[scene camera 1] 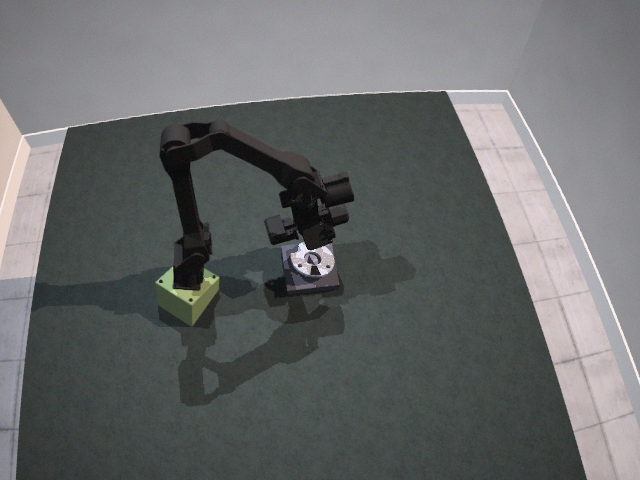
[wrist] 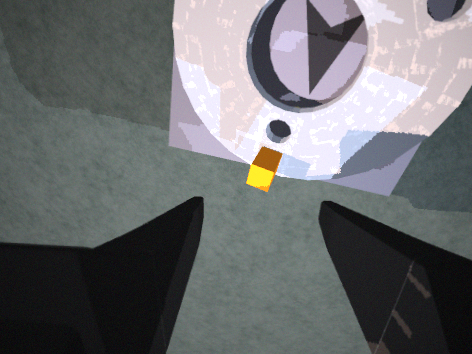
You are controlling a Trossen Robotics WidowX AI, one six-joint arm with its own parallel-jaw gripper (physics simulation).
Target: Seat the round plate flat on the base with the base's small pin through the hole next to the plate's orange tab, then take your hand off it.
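Frame: origin at the arm's base, x ahead, y left, z up, level; millimetres.
Seen in the pictures: gripper, fingertip midpoint: (wrist: pixel 261 208); arm's base, link origin: (scene camera 1: pixel 187 279).
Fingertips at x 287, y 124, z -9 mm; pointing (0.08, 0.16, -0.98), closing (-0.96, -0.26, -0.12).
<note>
Offsets run from my fingertips to a thing's middle. "spot": to the spot under its first point. Level surfaces: height alone.
The round white plate {9 mm ahead, 62 mm right, 2 mm down} (scene camera 1: pixel 326 256) (wrist: pixel 320 135) lies over the square grey-lilac base {1 mm ahead, 69 mm right, 31 mm down} (scene camera 1: pixel 290 285) (wrist: pixel 184 134). It looks about level; whether it is fully down on the base cannot be told. Its orange tab {5 mm ahead, 16 mm right, 7 mm down} (wrist: pixel 264 170) sticks out past the base's edge in the wrist view; the arm hides it in the scene view. The small hole {spot: 3 mm ahead, 28 mm right, 28 mm down} (wrist: pixel 278 131) beside the tab looks dark, and no pin can be made out in it. A large central opening shows the base's surface. My gripper (scene camera 1: pixel 309 227) (wrist: pixel 261 208) is partly open and empty, its fingertips apart and just short of the tab.
The arm (scene camera 1: pixel 258 152) rises from a yellow-green mounting block (scene camera 1: pixel 175 303) left of the base and reaches over to the plate. Both stand on a dark green floor mat {52 mm down} (scene camera 1: pixel 413 361). Pale tiles (scene camera 1: pixel 537 206) and walls border the mat.
</note>
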